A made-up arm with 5 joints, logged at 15 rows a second.
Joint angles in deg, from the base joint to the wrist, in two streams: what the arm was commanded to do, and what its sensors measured. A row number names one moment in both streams.
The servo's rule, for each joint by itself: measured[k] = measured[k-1] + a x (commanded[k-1-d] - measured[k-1]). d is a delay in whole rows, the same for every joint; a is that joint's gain. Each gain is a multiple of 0.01, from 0.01 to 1. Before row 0 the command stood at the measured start. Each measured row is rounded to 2 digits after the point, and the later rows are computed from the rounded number. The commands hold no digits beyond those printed.
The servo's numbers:
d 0
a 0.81 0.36 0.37 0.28 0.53
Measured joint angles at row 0:
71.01, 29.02, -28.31, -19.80, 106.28
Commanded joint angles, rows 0 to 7:
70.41, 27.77, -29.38, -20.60, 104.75
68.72, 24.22, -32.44, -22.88, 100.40
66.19, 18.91, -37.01, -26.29, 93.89
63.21, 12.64, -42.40, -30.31, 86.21
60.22, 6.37, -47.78, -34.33, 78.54
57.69, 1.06, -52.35, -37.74, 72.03
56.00, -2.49, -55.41, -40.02, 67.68
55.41, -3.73, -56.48, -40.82, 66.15
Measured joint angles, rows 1 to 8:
70.52, 28.57, -28.71, -20.02, 105.47
69.06, 27.00, -30.09, -20.82, 102.78
66.74, 24.09, -32.65, -22.35, 98.07
63.88, 19.97, -36.26, -24.58, 91.78
60.92, 15.07, -40.52, -27.31, 84.76
58.30, 10.03, -44.90, -30.23, 78.01
56.44, 5.52, -48.79, -32.97, 72.54
55.61, 2.19, -51.64, -35.17, 69.15

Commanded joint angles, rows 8 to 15:
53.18, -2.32, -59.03, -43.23, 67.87
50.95, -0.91, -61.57, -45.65, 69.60
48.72, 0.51, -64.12, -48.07, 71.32
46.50, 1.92, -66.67, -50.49, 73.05
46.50, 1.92, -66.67, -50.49, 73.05
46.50, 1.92, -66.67, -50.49, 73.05
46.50, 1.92, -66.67, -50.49, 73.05
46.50, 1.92, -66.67, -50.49, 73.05
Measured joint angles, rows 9 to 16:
53.64, 0.57, -54.37, -37.43, 68.47
51.46, 0.04, -57.03, -39.73, 69.07
49.24, 0.21, -59.65, -42.07, 70.26
47.02, 0.83, -62.25, -44.43, 71.74
46.60, 1.22, -63.89, -46.13, 72.43
46.52, 1.47, -64.92, -47.35, 72.76
46.50, 1.63, -65.57, -48.23, 72.91
46.50, 1.73, -65.98, -48.86, 72.98

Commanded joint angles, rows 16 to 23:
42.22, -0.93, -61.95, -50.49, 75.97
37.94, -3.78, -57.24, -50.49, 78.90
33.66, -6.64, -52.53, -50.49, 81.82
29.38, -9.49, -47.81, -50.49, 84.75
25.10, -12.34, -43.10, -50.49, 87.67
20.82, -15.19, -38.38, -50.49, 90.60
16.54, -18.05, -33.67, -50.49, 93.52
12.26, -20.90, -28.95, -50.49, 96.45
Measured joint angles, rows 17 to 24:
43.03, 0.77, -64.49, -49.32, 74.56
38.91, -0.87, -61.81, -49.65, 76.86
34.66, -2.95, -58.38, -49.89, 79.49
30.38, -5.30, -54.47, -50.06, 82.28
26.10, -7.83, -50.26, -50.18, 85.14
21.82, -10.48, -45.86, -50.27, 88.03
17.54, -13.21, -41.35, -50.33, 90.94
13.26, -15.98, -36.76, -50.37, 93.86

